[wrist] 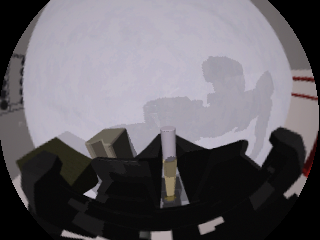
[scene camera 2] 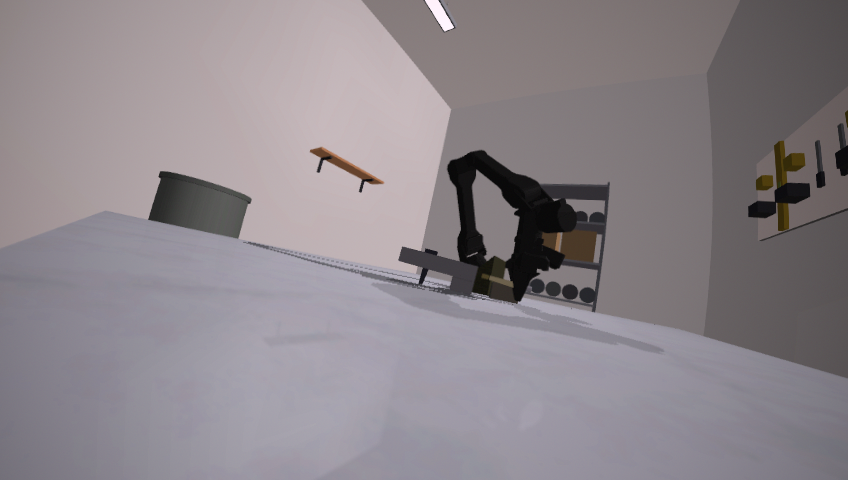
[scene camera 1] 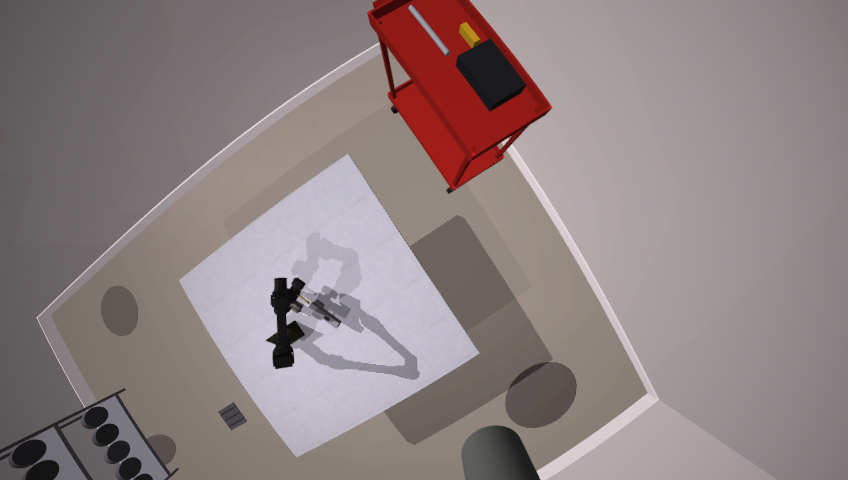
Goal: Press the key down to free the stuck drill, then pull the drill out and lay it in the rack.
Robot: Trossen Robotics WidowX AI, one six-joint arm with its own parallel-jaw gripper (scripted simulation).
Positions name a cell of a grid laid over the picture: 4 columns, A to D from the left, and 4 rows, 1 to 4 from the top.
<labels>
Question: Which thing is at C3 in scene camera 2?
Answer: My gripper.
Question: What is my gripper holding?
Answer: A drill.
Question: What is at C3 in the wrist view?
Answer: My gripper.
</labels>
